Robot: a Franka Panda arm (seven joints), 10 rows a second.
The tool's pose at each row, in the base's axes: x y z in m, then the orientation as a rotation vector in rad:
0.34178 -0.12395 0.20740 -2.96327 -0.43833 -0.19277
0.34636 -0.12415 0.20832 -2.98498 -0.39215 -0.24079
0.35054 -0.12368 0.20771 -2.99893 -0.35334 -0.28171
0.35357 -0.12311 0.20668 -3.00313 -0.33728 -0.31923
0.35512 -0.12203 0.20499 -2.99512 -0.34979 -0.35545
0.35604 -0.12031 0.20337 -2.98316 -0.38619 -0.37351
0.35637 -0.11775 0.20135 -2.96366 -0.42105 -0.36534
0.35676 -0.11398 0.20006 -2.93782 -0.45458 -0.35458
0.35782 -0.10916 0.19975 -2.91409 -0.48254 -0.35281
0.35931 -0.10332 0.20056 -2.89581 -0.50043 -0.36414
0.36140 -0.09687 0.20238 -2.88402 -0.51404 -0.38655
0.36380 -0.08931 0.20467 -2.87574 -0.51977 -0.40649
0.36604 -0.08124 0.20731 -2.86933 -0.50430 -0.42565
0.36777 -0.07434 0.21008 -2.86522 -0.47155 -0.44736
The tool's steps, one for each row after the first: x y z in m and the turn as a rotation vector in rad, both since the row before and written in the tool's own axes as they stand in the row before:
0.00443 0.00144 -0.00045 -0.02503 0.02989 0.02880
0.00400 0.00072 0.00125 -0.01799 0.02584 0.02381
0.00282 0.00026 0.00160 -0.00976 0.02399 0.00886
0.00133 -0.00056 0.00208 0.00085 0.02391 -0.00968
0.00085 -0.00132 0.00199 0.00680 0.01196 -0.02457
0.00040 -0.00222 0.00238 0.01896 -0.00309 -0.02218
0.00101 -0.00337 0.00192 0.02529 -0.00344 -0.02133
0.00225 -0.00418 0.00139 0.02137 0.00209 -0.01850
0.00331 -0.00505 0.00070 0.01375 0.00997 -0.01285
0.00437 -0.00549 0.00010 0.00512 0.01586 -0.01090
0.00519 -0.00642 0.00007 0.00271 0.01416 -0.00544
0.00534 -0.00697 -0.00009 0.00239 0.01519 0.00895
0.00451 -0.00614 -0.00052 0.00023 0.01784 0.02043

